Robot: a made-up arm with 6 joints. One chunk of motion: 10 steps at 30 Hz.
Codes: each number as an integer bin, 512 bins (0 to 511) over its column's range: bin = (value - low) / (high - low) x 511, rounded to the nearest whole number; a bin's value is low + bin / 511 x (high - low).
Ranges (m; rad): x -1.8..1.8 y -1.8..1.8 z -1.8..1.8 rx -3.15..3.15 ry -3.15..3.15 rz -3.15..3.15
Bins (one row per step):
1: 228 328 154 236 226 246
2: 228 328 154 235 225 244
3: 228 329 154 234 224 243
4: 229 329 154 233 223 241
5: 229 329 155 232 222 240
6: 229 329 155 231 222 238
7: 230 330 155 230 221 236
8: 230 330 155 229 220 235
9: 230 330 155 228 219 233
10: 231 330 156 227 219 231
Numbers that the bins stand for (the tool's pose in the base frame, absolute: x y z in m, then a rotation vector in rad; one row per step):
1: -0.1937 0.5108 -0.7151 -0.2404 -0.3637 -0.1171
2: -0.1937 0.5108 -0.7151 -0.2527 -0.3760 -0.1418
3: -0.1937 0.5178 -0.7151 -0.2651 -0.3884 -0.1541
4: -0.1867 0.5178 -0.7151 -0.2774 -0.4007 -0.1788
5: -0.1867 0.5178 -0.7080 -0.2897 -0.4130 -0.1911
6: -0.1867 0.5178 -0.7080 -0.3021 -0.4130 -0.2158
7: -0.1796 0.5249 -0.7080 -0.3144 -0.4253 -0.2404
8: -0.1796 0.5249 -0.7080 -0.3267 -0.4377 -0.2527
9: -0.1796 0.5249 -0.7080 -0.3390 -0.4500 -0.2774
10: -0.1726 0.5249 -0.7010 -0.3514 -0.4500 -0.3021

